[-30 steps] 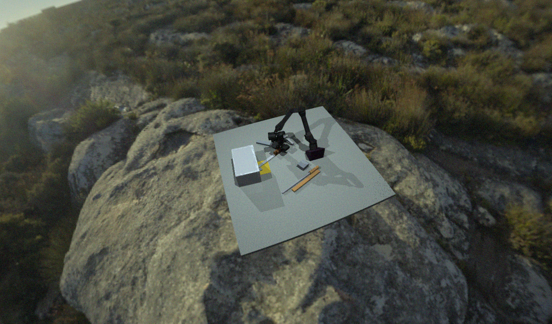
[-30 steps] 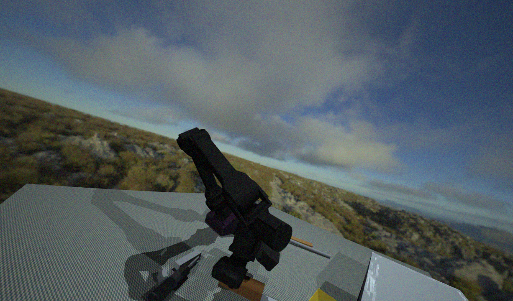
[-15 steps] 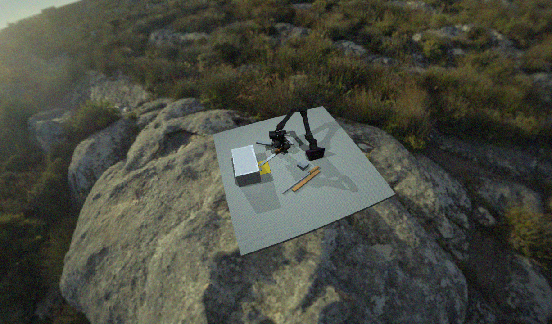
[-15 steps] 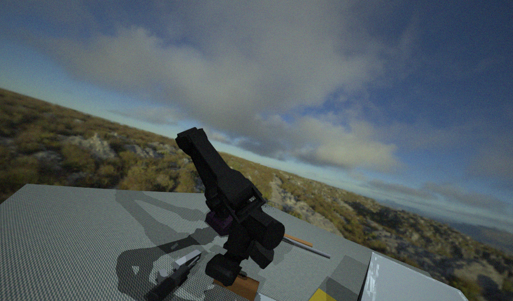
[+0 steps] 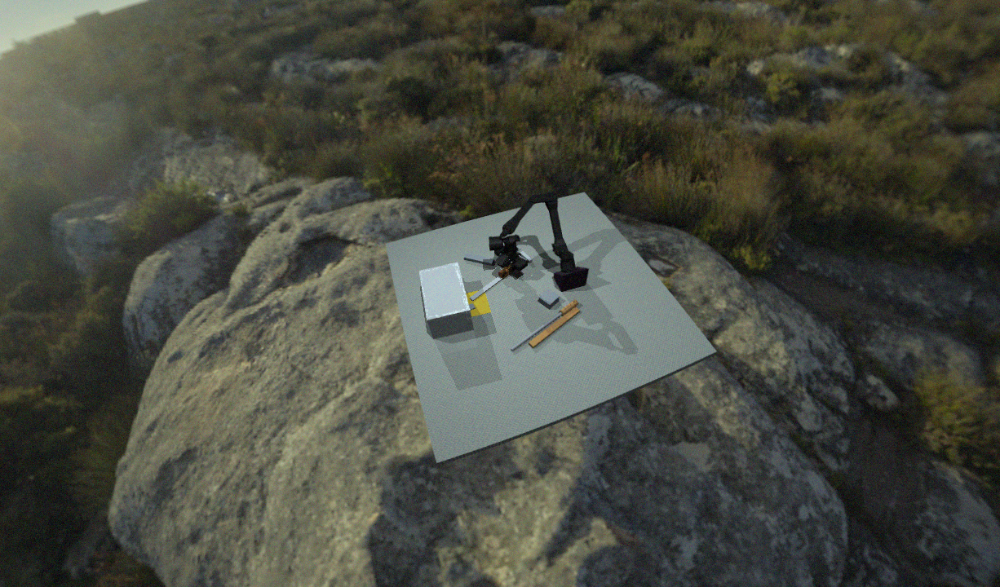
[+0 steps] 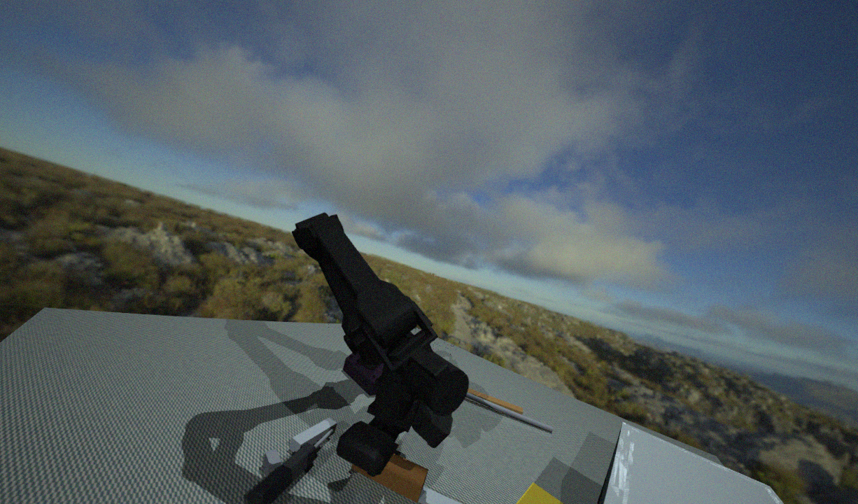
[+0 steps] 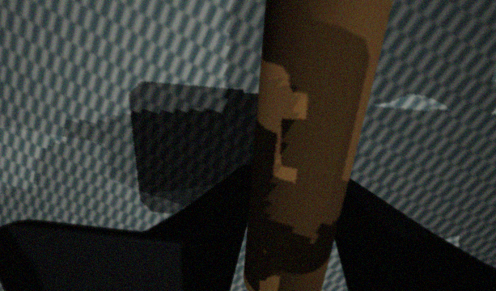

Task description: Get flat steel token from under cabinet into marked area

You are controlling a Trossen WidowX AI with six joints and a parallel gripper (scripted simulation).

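Right now my gripper tip is 120 mm to the left of the small grey cube and 80 mm past it. Also, from my gripper tip: grey bar (110 mm behind, 40 mm to the right); then grey block (270 mm to the left, 80 mm behind, 10 mm above); then wooden stick (410 mm to the left, 30 mm behind).
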